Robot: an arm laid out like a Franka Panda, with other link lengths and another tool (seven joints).
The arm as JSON. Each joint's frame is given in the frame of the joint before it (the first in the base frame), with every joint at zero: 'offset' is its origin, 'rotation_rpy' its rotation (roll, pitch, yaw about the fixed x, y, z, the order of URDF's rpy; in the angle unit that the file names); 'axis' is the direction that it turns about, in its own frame. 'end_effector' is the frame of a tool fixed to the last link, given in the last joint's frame.
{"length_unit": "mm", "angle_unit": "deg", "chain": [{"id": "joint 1", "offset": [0.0, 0.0, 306.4], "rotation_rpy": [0.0, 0.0, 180.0], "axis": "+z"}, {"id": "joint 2", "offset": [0.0, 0.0, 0.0], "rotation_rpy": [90.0, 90.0, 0.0], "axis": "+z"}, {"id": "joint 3", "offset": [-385.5, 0.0, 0.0], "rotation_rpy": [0.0, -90.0, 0.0], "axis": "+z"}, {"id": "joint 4", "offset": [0.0, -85.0, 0.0], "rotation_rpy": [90.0, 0.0, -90.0], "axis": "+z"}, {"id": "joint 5", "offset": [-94.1, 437.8, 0.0], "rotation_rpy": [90.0, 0.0, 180.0], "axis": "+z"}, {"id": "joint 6", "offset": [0.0, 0.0, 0.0], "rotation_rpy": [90.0, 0.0, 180.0], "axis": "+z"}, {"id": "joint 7", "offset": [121.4, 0.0, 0.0], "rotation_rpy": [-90.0, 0.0, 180.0], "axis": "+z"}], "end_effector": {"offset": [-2.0, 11.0, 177.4], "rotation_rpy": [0.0, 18.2, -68.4]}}
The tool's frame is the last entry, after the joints.
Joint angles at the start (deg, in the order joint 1, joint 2, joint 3, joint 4, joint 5, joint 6, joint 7): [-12.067 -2.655 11.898 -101.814 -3.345 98.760 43.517]
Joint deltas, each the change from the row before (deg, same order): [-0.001 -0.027 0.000 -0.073 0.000 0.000 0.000]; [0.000 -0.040 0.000 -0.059 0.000 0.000 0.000]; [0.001 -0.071 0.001 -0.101 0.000 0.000 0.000]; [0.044 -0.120 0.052 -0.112 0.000 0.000 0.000]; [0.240 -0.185 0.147 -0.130 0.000 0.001 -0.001]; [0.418 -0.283 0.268 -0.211 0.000 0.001 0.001]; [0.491 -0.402 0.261 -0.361 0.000 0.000 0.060]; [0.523 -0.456 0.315 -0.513 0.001 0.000 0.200]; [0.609 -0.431 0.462 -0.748 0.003 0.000 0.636]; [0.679 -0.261 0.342 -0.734 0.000 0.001 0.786]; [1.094 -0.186 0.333 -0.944 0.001 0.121 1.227]
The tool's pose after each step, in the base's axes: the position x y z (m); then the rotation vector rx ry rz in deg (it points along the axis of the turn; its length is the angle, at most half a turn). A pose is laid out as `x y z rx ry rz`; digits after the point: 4 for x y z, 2 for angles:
0.6433 -0.0023 0.5392 34.34 -156.85 10.77
0.6430 -0.0023 0.5390 34.33 -156.83 10.77
0.6425 -0.0022 0.5388 34.33 -156.79 10.78
0.6417 -0.0010 0.5389 34.45 -156.77 10.84
0.6406 0.0035 0.5396 34.97 -156.71 11.02
0.6388 0.0114 0.5406 35.90 -156.57 11.30
0.6360 0.0201 0.5413 36.82 -156.40 11.62
0.6325 0.0296 0.5410 37.65 -156.14 11.92
0.6282 0.0415 0.5380 38.17 -155.71 12.11
0.6243 0.0525 0.5334 38.40 -155.22 12.19
0.6199 0.0676 0.5261 38.58 -154.61 12.23

